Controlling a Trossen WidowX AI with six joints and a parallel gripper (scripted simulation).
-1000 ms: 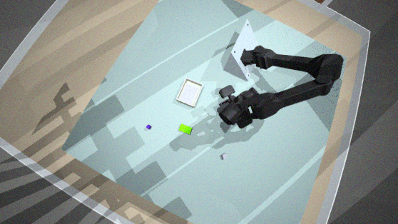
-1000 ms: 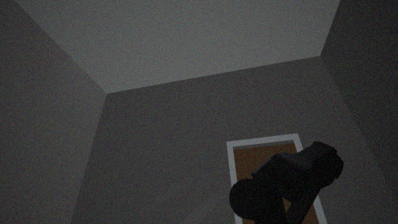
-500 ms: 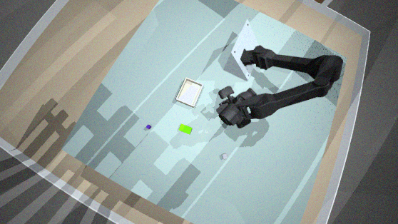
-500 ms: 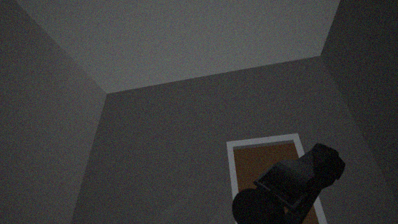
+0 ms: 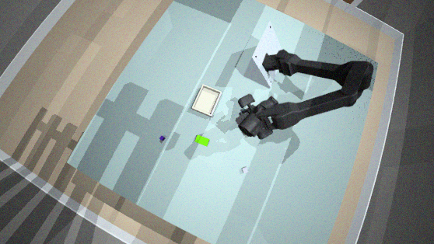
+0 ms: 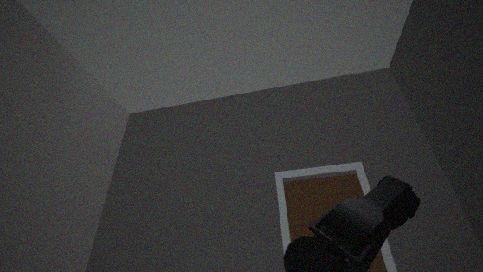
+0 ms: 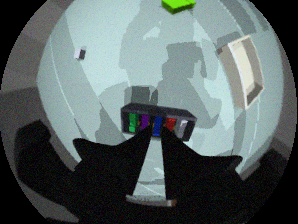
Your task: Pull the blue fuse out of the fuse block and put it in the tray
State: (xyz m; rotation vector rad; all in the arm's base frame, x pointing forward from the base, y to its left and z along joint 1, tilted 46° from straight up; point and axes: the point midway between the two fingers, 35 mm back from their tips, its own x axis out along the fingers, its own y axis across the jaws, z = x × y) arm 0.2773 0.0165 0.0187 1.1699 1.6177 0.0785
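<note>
Right now my gripper tip is 2 cm above the blue fuse. The rest, counted from my gripper tip: cream tray: 22 cm to the right, 4 cm below, 2 cm behind; small grey cube: 22 cm ahead, 7 cm to the left, 4 cm below.
</note>
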